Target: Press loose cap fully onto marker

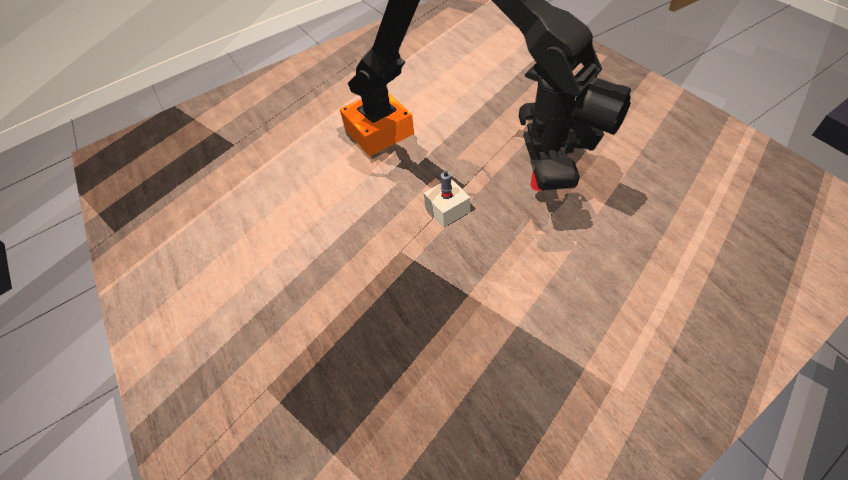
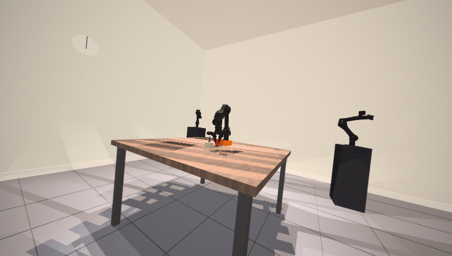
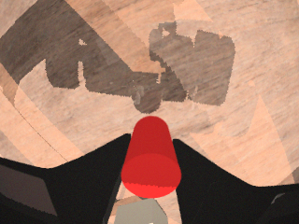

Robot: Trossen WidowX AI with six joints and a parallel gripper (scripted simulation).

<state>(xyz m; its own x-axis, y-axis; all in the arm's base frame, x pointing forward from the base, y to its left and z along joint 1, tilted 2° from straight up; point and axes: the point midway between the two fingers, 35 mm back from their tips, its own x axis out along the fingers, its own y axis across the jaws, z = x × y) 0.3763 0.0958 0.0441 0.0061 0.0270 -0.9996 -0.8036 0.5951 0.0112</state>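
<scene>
Now: gripper tip 140 mm to the left of the holder block, 100 mm past it and 40 mm above it. Also, from my gripper tip: red cap: 10 mm above.
</scene>
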